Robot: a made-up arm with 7 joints. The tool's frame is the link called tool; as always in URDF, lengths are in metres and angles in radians.
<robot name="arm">
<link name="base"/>
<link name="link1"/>
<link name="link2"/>
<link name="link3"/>
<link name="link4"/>
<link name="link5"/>
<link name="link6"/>
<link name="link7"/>
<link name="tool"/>
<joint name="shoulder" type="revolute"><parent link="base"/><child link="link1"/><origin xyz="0 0 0.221" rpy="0 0 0"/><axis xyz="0 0 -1"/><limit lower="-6.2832" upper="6.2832" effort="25" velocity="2.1"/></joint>
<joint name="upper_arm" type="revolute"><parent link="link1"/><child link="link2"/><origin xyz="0 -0.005 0.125" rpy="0 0 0"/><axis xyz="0 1 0"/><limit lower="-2.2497" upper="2.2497" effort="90" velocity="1.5"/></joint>
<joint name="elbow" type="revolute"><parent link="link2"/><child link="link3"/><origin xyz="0 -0.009 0.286" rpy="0 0 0"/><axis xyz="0 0 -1"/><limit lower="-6.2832" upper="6.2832" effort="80" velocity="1.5"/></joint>
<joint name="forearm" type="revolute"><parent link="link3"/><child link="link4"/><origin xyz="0 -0.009 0.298" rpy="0 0 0"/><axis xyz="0 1 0"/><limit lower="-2.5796" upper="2.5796" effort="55" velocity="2"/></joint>
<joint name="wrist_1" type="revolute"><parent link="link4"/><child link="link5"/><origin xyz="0 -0.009 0.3" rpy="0 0 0"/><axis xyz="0 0 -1"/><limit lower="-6.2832" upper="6.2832" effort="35" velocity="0.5"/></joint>
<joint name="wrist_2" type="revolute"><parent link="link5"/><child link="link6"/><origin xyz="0 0 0.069" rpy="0 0 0"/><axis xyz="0 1 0"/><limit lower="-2.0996" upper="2.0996" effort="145" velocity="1.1"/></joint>
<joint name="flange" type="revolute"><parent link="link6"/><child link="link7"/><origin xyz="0 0 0.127" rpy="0 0 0"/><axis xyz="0 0 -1"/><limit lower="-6.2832" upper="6.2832" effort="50" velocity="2.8"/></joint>
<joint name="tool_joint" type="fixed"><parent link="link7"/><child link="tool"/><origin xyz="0 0 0" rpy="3.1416 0 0"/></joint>
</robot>
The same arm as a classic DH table. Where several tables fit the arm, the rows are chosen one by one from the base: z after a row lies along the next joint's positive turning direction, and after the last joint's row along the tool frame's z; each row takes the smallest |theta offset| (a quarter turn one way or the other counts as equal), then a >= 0, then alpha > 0; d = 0 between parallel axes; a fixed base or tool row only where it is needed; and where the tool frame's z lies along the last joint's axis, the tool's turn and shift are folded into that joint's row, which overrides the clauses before.
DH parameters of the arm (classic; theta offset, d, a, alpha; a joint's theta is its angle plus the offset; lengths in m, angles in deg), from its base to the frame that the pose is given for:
base (fixed): 0 0 0 180
shoulder: 0 -0.346 0 90
upper_arm: 0 -0.014 0 -90
elbow: 0 -0.584 0 90
forearm: 0 -0.018 0 -90
wrist_1: 0 -0.369 0 90
wrist_2: 0 0 0 -90
flange: 0 -0.127 0 0
Joint limits (deg, base to tool): -360..360 -128.9..128.9 -360..360 -147.8..147.8 -360..360 -120.3..120.3 -360..360

